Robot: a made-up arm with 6 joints. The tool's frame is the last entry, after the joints.
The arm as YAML. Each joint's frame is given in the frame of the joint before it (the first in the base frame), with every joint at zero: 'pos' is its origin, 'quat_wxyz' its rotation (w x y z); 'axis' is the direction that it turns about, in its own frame. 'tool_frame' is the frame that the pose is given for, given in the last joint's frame.
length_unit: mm
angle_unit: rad
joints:
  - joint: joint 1
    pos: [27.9, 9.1, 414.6]
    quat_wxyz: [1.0, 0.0, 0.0, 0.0]
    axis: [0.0, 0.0, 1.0]
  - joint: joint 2
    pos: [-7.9, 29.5, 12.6]
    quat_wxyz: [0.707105, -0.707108, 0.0, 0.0]
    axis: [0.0, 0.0, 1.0]
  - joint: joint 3
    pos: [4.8, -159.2, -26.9]
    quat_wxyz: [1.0, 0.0, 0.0, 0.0]
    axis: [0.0, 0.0, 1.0]
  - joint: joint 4
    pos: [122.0, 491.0, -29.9]
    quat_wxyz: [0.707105, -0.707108, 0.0, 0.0]
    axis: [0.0, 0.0, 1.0]
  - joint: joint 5
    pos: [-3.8, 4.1, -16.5]
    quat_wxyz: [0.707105, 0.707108, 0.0, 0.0]
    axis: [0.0, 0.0, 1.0]
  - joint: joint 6
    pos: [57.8, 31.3, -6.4]
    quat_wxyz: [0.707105, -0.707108, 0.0, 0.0]
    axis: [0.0, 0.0, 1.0]
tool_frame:
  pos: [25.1, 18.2, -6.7]
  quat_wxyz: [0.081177, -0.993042, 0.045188, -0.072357]
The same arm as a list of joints. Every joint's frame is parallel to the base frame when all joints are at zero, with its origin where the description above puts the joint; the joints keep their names.
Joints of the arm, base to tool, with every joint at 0 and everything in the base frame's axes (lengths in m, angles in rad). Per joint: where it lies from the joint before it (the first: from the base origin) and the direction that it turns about. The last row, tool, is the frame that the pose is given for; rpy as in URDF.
joint 1: axis 0 0 1 origin 0.0279 0.0091 0.4146
joint 2: axis 0 1 0 origin -0.0079 0.0295 0.0126
joint 3: axis 0 1 0 origin 0.0048 -0.0269 0.1592
joint 4: axis 0 0 -1 origin 0.122 -0.0299 -0.491
joint 5: axis 0 1 0 origin -0.0038 -0.0041 0.0165
joint 6: axis 0 0 -1 origin 0.0578 -0.0064 -0.0313
tool: origin 0.0251 -0.0182 0.0067 rpy 0.1702 0.1368 0.1026

